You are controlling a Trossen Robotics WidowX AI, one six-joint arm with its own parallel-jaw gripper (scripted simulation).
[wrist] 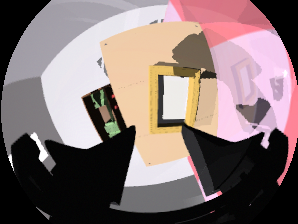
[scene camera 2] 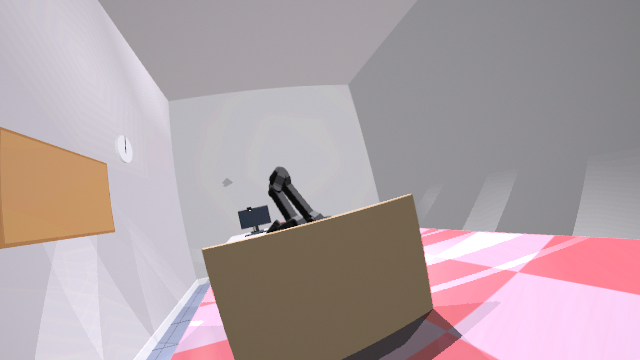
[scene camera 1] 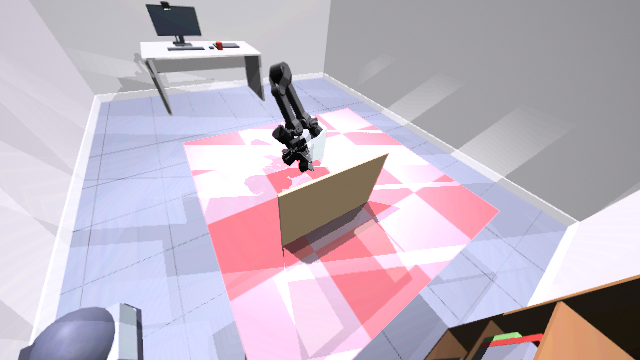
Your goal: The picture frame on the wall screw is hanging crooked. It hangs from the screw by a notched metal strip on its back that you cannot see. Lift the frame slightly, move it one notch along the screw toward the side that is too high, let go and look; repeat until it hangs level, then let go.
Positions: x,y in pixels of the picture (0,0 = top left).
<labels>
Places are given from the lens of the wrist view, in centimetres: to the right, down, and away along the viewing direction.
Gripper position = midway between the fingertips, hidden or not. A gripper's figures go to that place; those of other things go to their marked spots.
my gripper (wrist: pixel 159 129): 1, 2, 10
wall panel (wrist: pixel 127 56): -6, -14, 19
</labels>
